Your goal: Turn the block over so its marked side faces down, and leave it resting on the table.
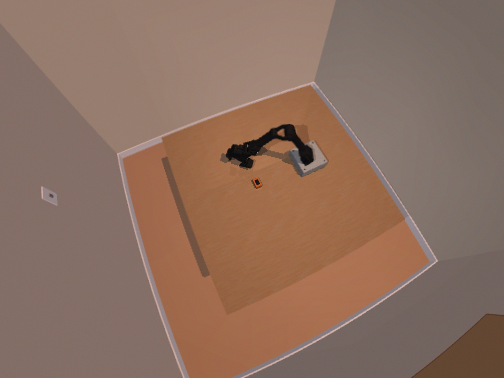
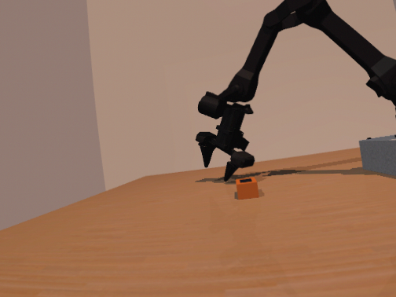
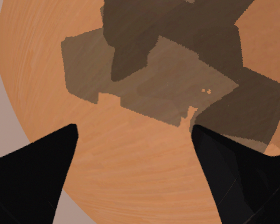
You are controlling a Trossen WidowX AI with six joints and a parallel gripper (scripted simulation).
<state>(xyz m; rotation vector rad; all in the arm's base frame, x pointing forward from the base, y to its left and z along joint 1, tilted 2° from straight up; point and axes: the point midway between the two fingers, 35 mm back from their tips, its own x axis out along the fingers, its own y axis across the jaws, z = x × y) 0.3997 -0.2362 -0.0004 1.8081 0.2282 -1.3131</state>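
My gripper tip is now 200 mm to the right of the orange block and 60 mm past it.
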